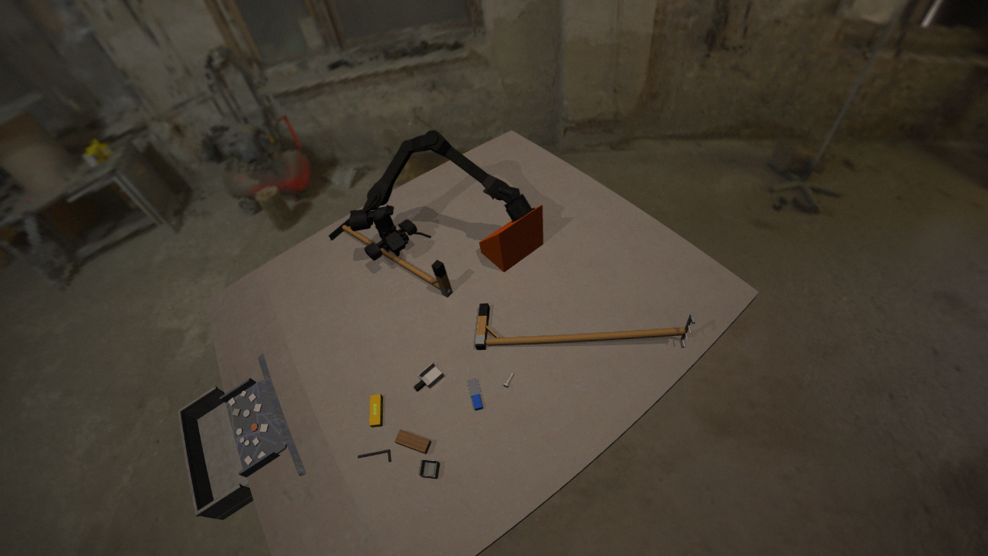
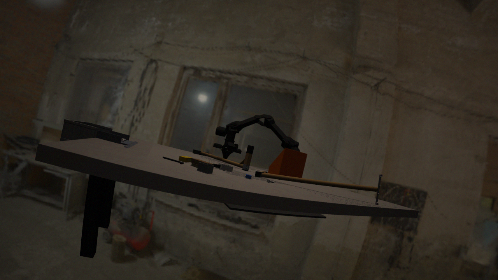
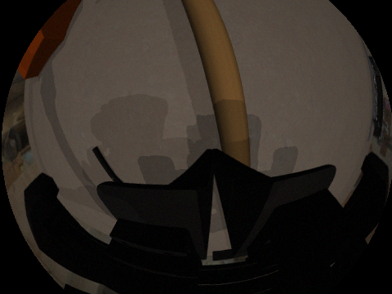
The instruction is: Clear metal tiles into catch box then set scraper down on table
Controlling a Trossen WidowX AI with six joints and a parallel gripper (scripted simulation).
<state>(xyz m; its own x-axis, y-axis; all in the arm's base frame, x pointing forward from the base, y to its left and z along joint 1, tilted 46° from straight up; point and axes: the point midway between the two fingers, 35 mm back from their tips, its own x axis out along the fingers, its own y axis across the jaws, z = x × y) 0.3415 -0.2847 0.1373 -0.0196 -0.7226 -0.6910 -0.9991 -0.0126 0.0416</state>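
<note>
The wooden-shafted scraper lies 50 mm above my gripper tip, 20 mm to the right of it and 20 mm ahead of it. From my gripper tip the other things lie so: wooden block 580 mm to the left, 320 mm ahead; yellow block 440 mm to the left, 350 mm ahead; blue piece 590 mm to the left, 120 mm ahead, 10 mm below.
</note>
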